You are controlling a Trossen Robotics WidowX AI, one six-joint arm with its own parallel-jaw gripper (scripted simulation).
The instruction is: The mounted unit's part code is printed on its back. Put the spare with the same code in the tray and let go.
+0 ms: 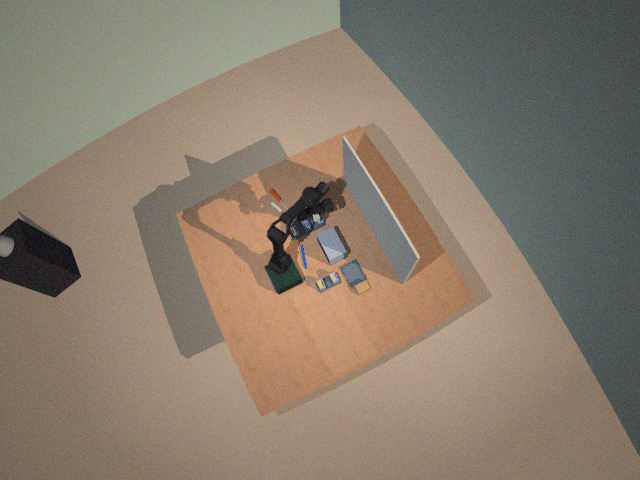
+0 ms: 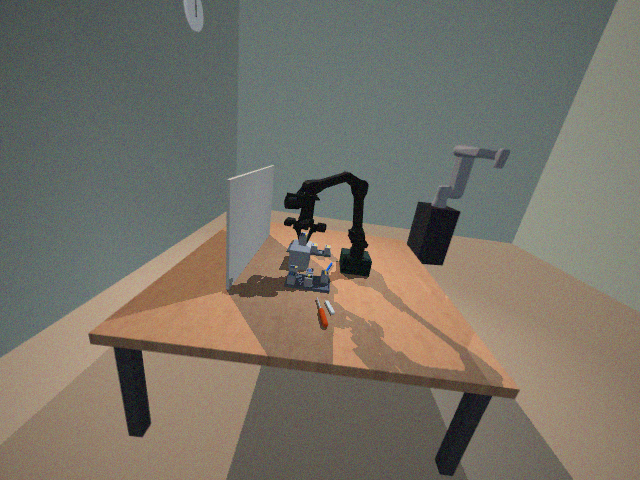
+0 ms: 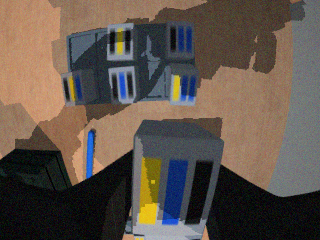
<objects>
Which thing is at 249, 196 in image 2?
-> A tall grey panel.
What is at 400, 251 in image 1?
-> A tall grey panel.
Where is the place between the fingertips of my gripper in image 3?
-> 167, 157
</objects>
